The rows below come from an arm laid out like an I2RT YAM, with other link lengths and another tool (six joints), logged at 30 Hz.
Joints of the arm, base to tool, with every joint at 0 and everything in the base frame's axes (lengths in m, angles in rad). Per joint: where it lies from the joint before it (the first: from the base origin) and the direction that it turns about. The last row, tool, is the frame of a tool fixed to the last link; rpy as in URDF.
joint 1: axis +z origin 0 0 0.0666
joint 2: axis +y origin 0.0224 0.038 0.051
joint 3: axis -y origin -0.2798 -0.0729 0
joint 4: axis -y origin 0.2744 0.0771 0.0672
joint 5: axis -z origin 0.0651 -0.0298 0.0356
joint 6: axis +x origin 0.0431 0 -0.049
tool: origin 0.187 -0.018 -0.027 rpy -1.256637 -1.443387 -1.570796
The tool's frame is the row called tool.
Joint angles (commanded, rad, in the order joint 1, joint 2, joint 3, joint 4, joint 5, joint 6), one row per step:
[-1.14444, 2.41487, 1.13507, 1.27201, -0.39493, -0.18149]
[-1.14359, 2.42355, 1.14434, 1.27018, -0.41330, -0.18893]
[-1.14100, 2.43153, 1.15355, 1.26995, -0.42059, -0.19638]
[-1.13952, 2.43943, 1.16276, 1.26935, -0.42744, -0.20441]
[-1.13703, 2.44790, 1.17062, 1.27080, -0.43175, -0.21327]
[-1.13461, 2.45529, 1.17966, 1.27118, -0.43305, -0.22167]
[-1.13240, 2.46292, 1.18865, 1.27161, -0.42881, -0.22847]
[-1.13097, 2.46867, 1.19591, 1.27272, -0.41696, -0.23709]
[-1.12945, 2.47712, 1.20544, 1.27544, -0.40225, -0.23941]
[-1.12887, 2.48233, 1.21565, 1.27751, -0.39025, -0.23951]
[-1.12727, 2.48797, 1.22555, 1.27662, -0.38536, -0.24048]
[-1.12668, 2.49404, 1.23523, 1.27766, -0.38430, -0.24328]
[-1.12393, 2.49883, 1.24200, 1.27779, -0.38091, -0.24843]
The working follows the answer.
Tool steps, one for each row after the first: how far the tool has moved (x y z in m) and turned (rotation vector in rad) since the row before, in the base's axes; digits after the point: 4 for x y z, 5 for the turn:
[0.0042, 0.0015, -0.0019, -0.00430, 0.00539, 0.01928]
[0.0033, 0.0003, -0.0011, -0.00646, 0.00447, 0.00994]
[0.0026, -0.0001, -0.0011, -0.00668, 0.00493, 0.00839]
[0.0026, 0.0001, -0.0015, -0.00748, 0.00539, 0.00686]
[0.0022, -0.0007, -0.0006, -0.00824, 0.00457, 0.00376]
[0.0012, -0.0016, -0.0008, -0.00682, 0.00365, -0.00201]
[-0.0007, -0.0028, -0.0001, -0.00892, 0.00451, -0.01041]
[-0.0009, -0.0035, -0.0006, -0.00517, -0.00011, -0.01319]
[-0.0007, -0.0038, 0.0016, -0.00643, -0.00303, -0.01142]
[0.0010, -0.0021, 0.0004, -0.00373, -0.00084, -0.00330]
[0.0010, -0.0018, 0.0006, -0.00626, -0.00012, -0.00051]
[0.0015, -0.0008, 0.0000, -0.00567, 0.00251, -0.00073]

Tool pose at each row, in the base's axes (x y z in m, rotation vector in rad; rounded; the steps above come from the unrounded poses):
[0.3461, -0.5682, 0.0210, 1.99676, -0.39367, 1.93216]
[0.3503, -0.5668, 0.0191, 2.00981, -0.36992, 1.93710]
[0.3536, -0.5665, 0.0180, 2.01535, -0.35279, 1.93693]
[0.3563, -0.5666, 0.0169, 2.02024, -0.33677, 1.93524]
[0.3588, -0.5665, 0.0155, 2.02413, -0.32125, 1.93192]
[0.3611, -0.5672, 0.0149, 2.02509, -0.30809, 1.92743]
[0.3623, -0.5688, 0.0141, 2.02301, -0.30215, 1.92080]
[0.3616, -0.5716, 0.0140, 2.01591, -0.30188, 1.90780]
[0.3607, -0.5751, 0.0134, 2.00561, -0.30921, 1.89887]
[0.3600, -0.5789, 0.0151, 1.99282, -0.31431, 1.89382]
[0.3610, -0.5809, 0.0154, 1.98794, -0.31387, 1.89193]
[0.3620, -0.5828, 0.0160, 1.98353, -0.30810, 1.89046]
[0.3635, -0.5836, 0.0160, 1.98170, -0.30241, 1.88620]

